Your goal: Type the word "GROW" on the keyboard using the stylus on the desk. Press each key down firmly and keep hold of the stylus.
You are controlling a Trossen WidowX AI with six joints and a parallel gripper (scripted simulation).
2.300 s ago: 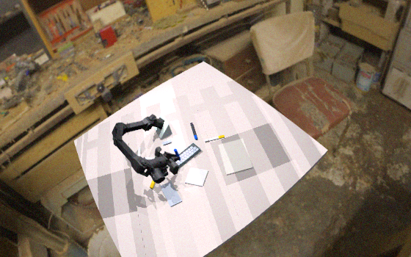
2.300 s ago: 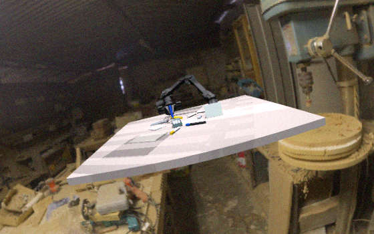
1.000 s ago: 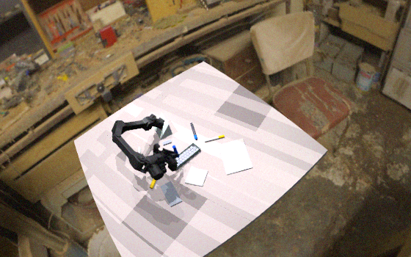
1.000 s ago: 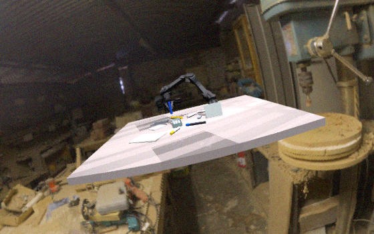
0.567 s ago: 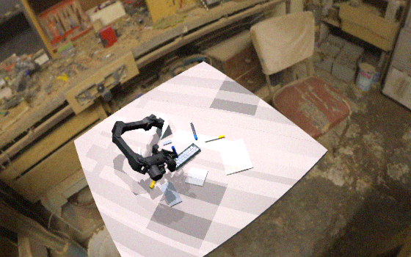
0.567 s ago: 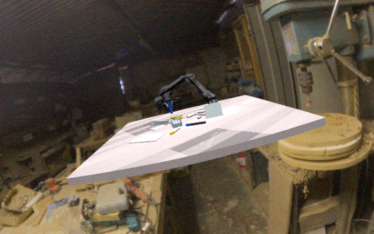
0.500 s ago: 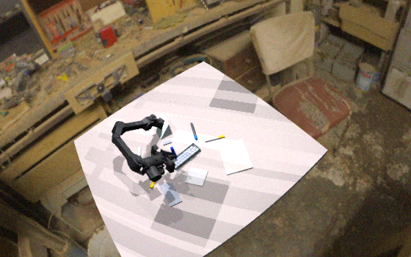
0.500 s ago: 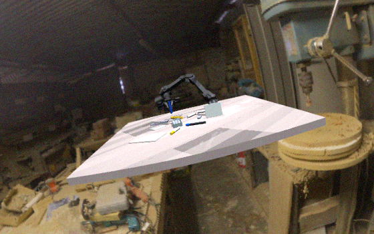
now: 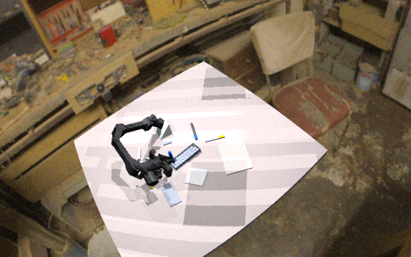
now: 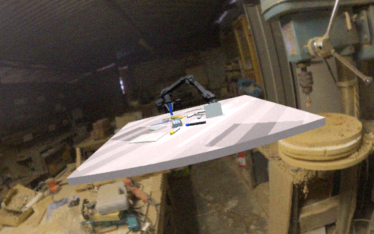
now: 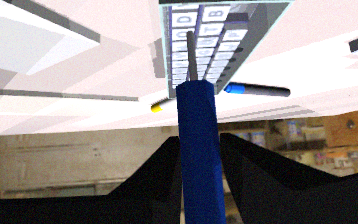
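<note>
My gripper tip is 13 cm to the left of the yellow marker, 8 cm above it and 3 cm past it. From my gripper tip the other things lie so: blue stylus (1 cm below); then blue-capped pen (23 cm to the left, 10 cm behind, 8 cm below); then grey card (13 cm to the right, 11 cm ahead, 8 cm below).
</note>
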